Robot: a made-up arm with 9 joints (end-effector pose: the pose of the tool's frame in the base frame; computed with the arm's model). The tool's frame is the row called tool. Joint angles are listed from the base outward.
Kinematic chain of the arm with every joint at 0, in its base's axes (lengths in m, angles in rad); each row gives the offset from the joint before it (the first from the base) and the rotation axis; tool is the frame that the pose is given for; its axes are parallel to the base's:
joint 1: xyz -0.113 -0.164 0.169 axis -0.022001 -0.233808 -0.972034
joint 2: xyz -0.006 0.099 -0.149 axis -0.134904 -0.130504 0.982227
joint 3: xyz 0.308 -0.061 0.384 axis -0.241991 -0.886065 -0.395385
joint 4: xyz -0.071 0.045 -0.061 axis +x
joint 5: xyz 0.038 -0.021 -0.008 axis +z
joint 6: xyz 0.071 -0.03 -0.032 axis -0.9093 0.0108 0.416
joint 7: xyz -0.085 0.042 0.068 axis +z
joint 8: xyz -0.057 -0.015 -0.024 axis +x
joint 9: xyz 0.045 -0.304 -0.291 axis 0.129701 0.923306 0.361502
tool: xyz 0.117 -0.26 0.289
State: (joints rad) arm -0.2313 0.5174 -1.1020 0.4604 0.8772 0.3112 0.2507 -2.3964 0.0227
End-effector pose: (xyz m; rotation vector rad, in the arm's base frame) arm 0.1162 0.0378 0.9742 -0.6464 -1.5113 1.4439
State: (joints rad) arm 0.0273 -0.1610 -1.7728 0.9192 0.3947 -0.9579 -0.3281 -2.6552 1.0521
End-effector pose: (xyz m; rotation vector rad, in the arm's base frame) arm 0.1207 -0.2018 -0.2379 -0.4220 2.1603 1.8960
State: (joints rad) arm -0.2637 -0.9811 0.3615 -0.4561 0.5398 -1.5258 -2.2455 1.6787 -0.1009
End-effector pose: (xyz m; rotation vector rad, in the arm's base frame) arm 0.3149 -0.0563 -0.1130 -0.2007 1.2241 2.2787
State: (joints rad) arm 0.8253 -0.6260 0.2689 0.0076 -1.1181 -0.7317 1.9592 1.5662 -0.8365
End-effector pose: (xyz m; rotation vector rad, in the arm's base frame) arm -0.0004 -0.6836 -0.1138 0.8361 -1.8161 -0.8082
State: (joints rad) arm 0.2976 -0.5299 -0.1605 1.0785 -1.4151 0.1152 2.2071 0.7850 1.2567
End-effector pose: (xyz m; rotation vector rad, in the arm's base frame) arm 0.6806 0.0263 0.2741 1.2174 -0.1580 1.6095
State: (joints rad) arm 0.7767 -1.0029 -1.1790 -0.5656 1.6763 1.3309 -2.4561 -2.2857 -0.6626
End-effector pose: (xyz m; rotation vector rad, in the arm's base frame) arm -0.3068 -0.2015 0.8400 -1.6786 0.4313 -0.8264
